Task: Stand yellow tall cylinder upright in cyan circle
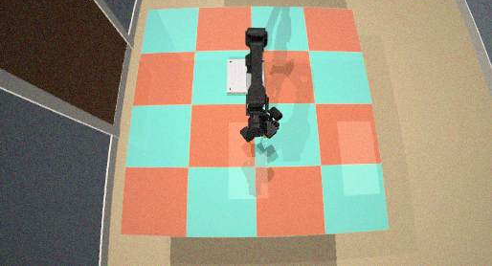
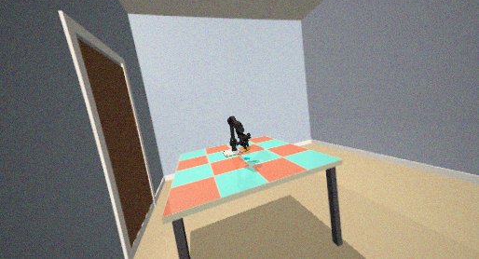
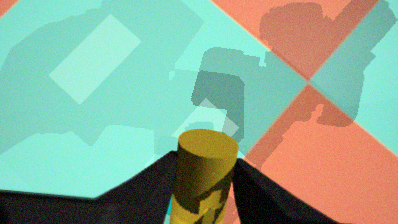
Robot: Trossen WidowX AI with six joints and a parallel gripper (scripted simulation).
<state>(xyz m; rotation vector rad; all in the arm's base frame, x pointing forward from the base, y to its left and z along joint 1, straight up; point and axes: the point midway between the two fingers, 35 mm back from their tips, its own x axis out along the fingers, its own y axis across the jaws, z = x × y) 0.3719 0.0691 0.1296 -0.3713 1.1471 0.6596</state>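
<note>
My gripper tip is 110 mm above the cyan circle, 50 mm past it and 10 mm to the left of it. From my gripper tip the other things lie so: yellow tall cylinder: 10 mm to the right, 10 mm below, 10 mm behind.
</note>
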